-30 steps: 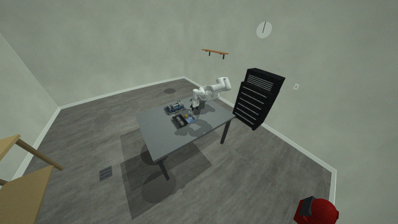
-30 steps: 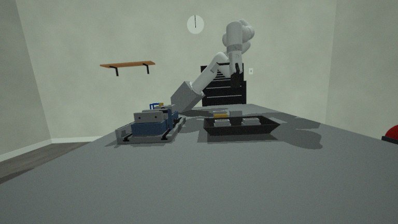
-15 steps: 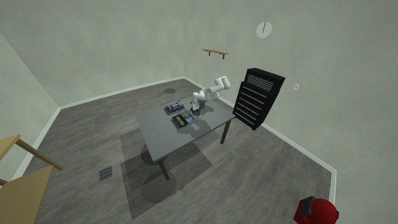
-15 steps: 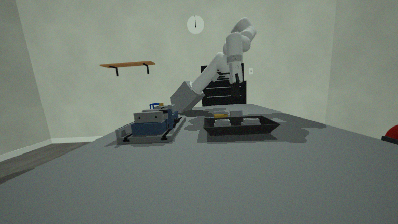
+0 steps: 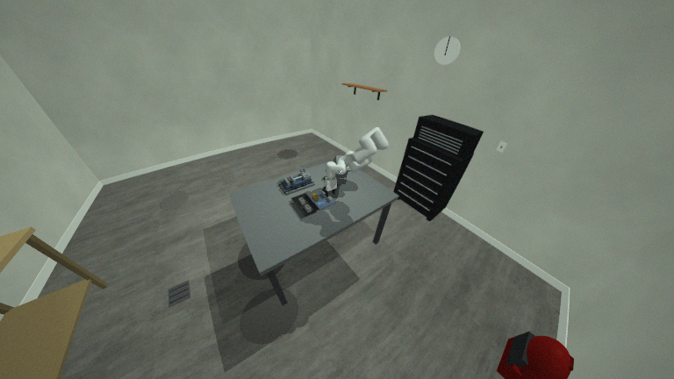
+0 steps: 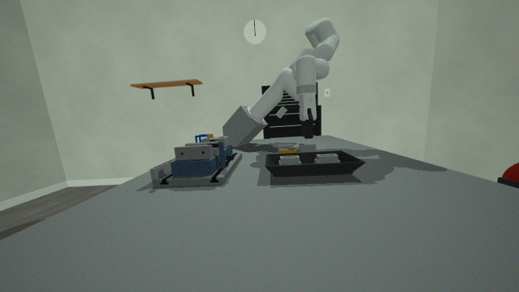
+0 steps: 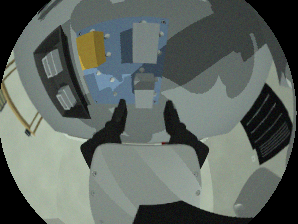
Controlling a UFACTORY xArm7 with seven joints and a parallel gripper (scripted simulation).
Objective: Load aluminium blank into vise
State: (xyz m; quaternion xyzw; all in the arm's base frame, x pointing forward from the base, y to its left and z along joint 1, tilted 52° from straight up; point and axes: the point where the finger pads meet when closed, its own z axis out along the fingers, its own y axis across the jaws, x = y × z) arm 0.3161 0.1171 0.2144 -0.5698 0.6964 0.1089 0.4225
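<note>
The grey aluminium blank is 60 mm below my hand. Round my hand: vise (150 mm ahead, 360 mm to the right, 50 mm below); then brass blank (90 mm ahead, 90 mm to the right, 60 mm below).
</note>
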